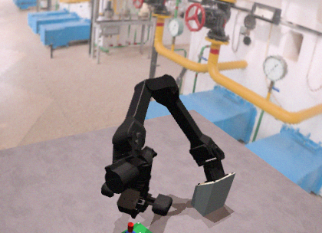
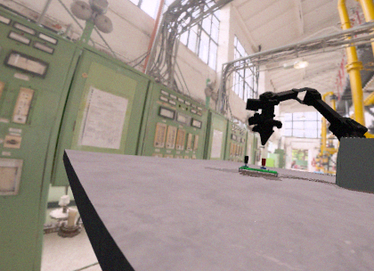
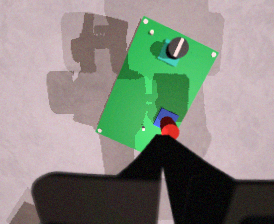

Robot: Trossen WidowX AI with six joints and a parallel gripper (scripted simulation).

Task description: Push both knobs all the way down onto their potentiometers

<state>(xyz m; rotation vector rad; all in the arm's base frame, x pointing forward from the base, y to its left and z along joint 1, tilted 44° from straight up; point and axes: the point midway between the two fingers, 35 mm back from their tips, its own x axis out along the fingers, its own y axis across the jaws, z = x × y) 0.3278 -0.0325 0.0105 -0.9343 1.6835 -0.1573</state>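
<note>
The red knob is 10 mm behind my gripper tip, 20 mm to the right of it and 80 mm below it. Round my gripper tip: black knob: 60 mm ahead, 20 mm to the left, 70 mm below.
</note>
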